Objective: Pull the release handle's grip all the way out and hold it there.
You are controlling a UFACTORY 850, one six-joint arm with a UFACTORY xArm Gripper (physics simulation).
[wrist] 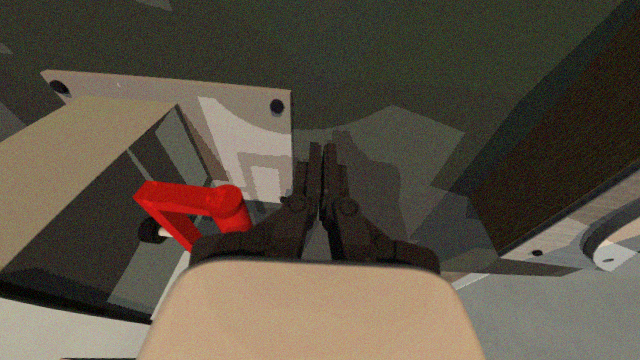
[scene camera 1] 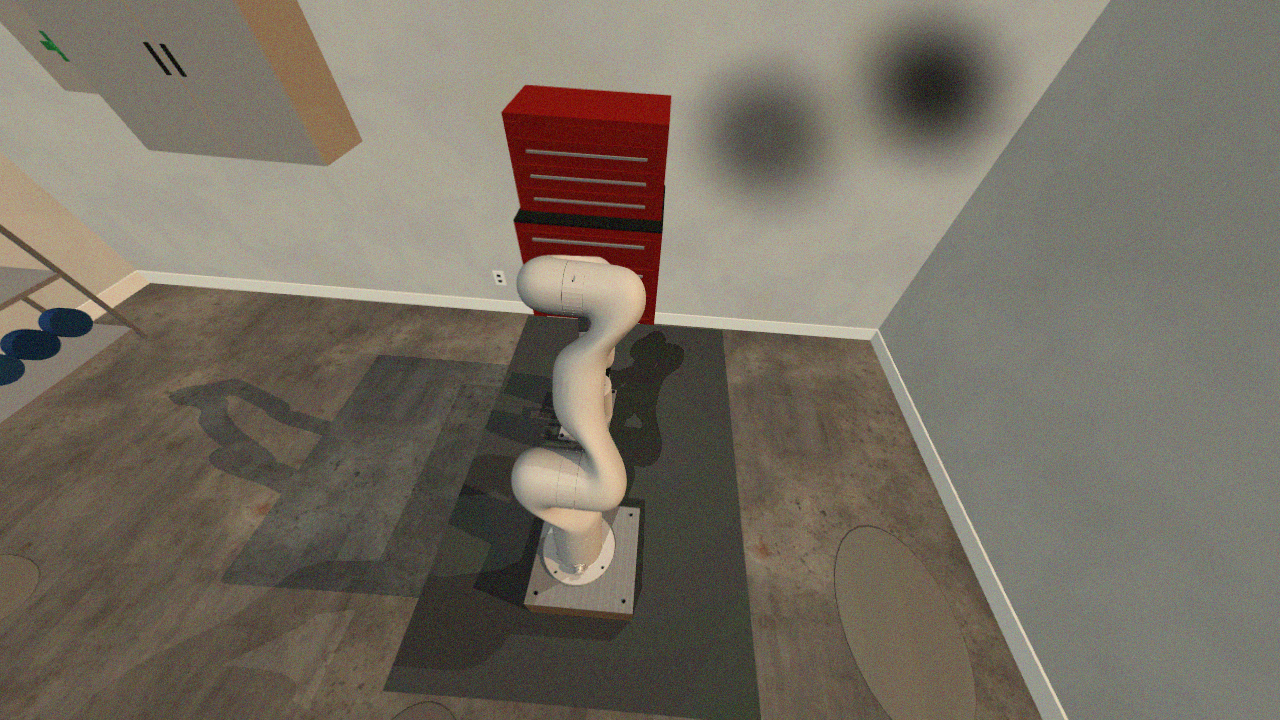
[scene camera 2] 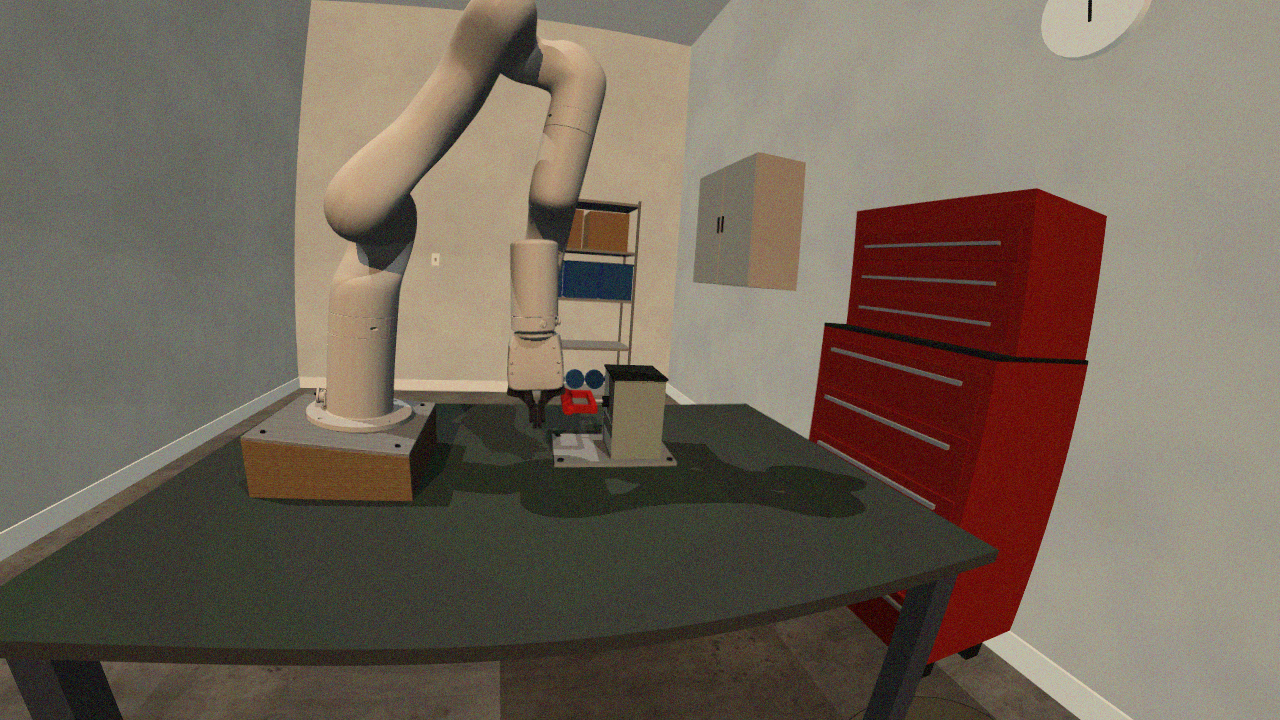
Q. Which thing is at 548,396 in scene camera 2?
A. The gripper.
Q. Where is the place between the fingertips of the gripper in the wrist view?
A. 320,159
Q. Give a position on a light base plate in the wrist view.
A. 244,133
